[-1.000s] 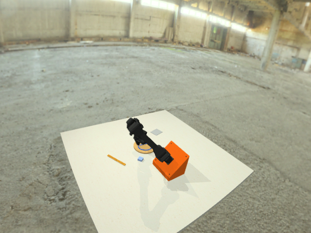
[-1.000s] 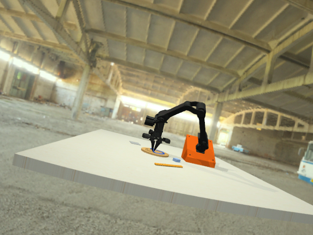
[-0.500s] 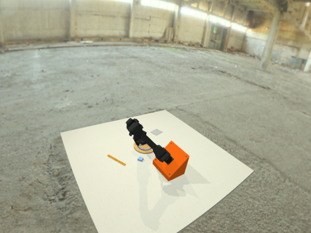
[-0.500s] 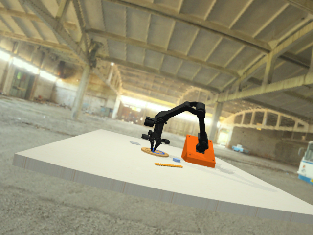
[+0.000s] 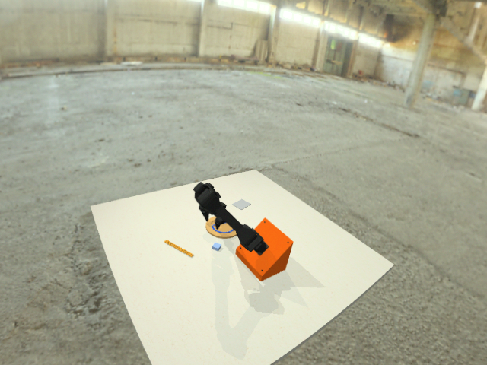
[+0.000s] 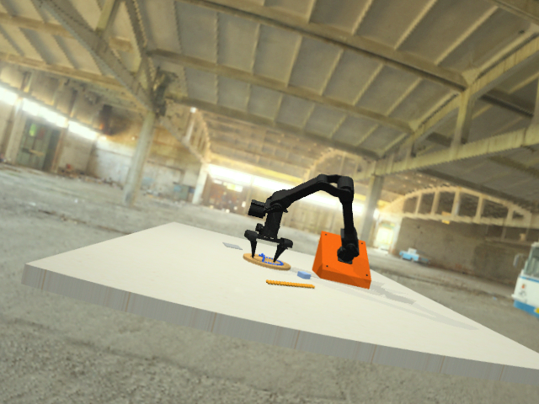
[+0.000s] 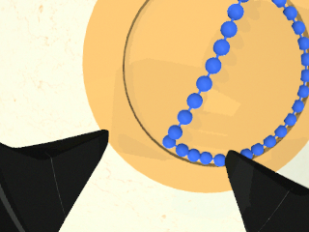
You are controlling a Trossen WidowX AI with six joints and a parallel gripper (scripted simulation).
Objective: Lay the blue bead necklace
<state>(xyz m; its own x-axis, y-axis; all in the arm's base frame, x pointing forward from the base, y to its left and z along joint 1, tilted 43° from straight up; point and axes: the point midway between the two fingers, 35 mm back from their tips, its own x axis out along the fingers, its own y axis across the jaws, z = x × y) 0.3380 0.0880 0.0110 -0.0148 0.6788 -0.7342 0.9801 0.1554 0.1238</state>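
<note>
The round tan bead board lies 20 mm behind my gripper tip, 60 mm to the right of it and 10 mm below it. From my gripper tip the other things lie so: flat grey tile (140 mm ahead, 290 mm to the right, 20 mm below); small light-blue block (160 mm behind, 60 mm to the left, 10 mm below).
</note>
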